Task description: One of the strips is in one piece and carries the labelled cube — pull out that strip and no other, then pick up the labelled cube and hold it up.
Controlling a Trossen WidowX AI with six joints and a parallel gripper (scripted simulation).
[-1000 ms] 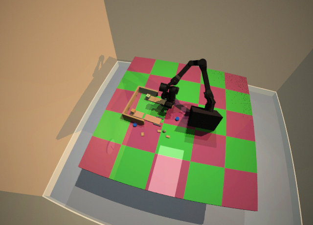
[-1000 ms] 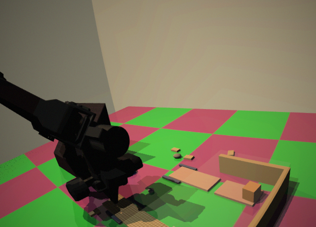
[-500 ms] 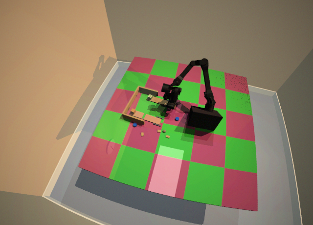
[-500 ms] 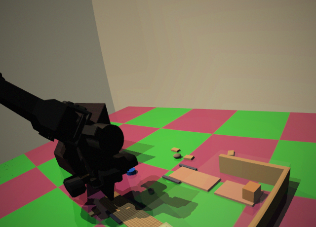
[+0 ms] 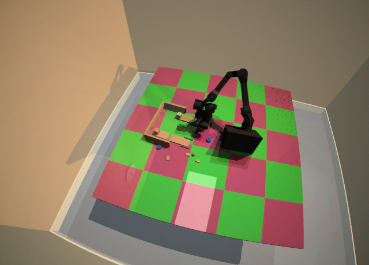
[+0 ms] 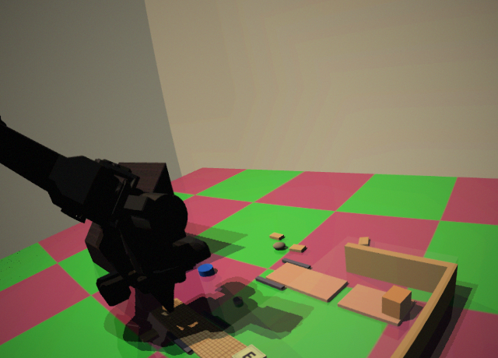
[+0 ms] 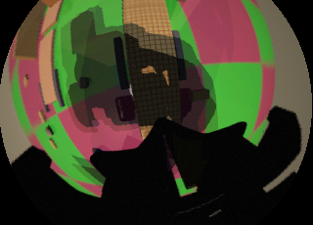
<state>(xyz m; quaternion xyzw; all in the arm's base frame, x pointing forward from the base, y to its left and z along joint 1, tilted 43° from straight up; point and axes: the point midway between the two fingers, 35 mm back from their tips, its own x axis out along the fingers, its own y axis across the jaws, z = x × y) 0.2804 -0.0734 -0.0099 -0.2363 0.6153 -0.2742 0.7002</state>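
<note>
Right now my gripper tip is 10 cm short of the tan strip and 1 cm to the left of it. The rest, counted from my gripper tip: grey pebble 26 cm to the left, 2 cm ahead.
</note>
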